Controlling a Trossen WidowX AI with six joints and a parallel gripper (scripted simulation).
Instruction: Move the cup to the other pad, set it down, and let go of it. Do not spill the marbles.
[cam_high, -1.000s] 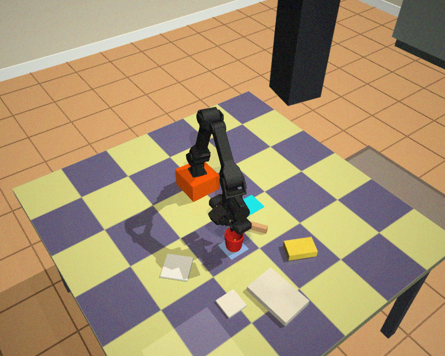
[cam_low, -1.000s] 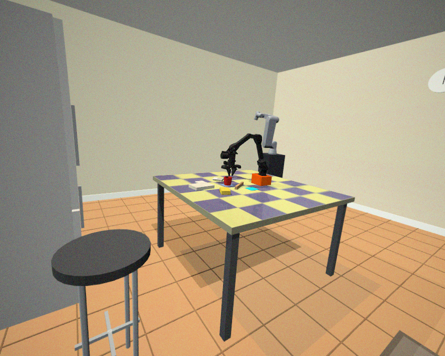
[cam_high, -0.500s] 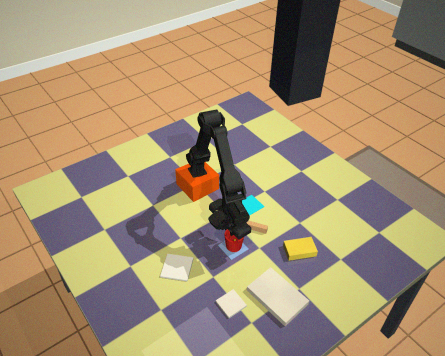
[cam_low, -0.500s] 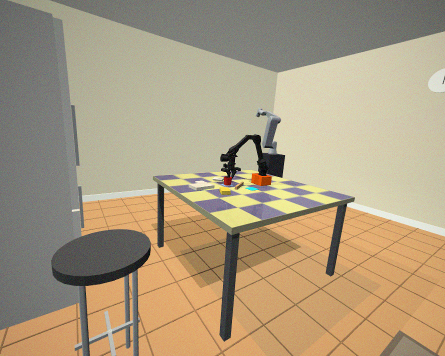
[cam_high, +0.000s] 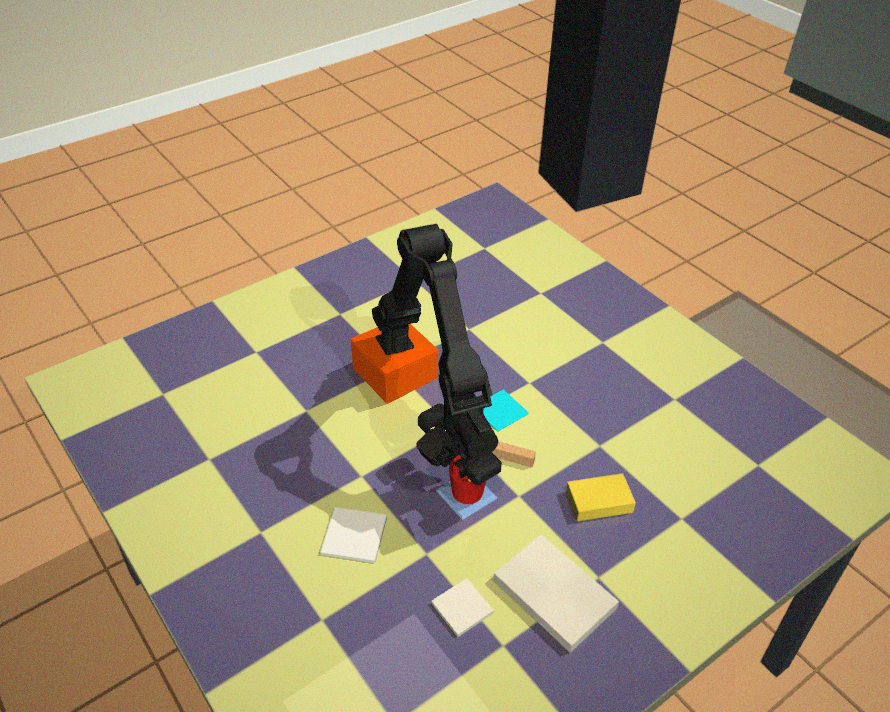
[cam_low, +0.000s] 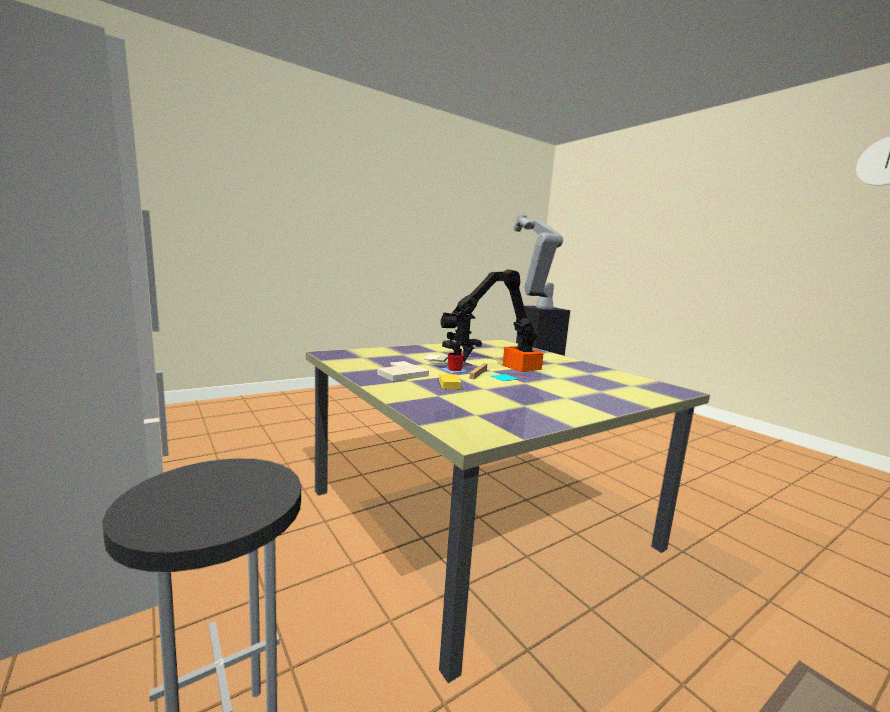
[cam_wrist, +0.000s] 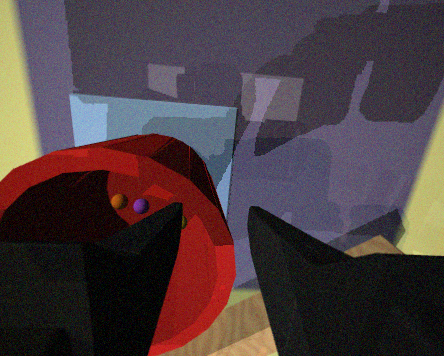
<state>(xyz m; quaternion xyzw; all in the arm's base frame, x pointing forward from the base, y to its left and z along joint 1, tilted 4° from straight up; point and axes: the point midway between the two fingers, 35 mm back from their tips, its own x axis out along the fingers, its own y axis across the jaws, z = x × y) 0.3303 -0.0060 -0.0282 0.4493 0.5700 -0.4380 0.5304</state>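
The red cup lies 30 mm ahead of my gripper tip and 10 mm to the left of it. From my gripper tip the other things lie so: light blue pad (30 mm ahead, 40 mm below); cyan pad (130 mm behind, 160 mm to the left, 40 mm below); wooden bar (50 mm behind, 80 mm to the left, 30 mm below).
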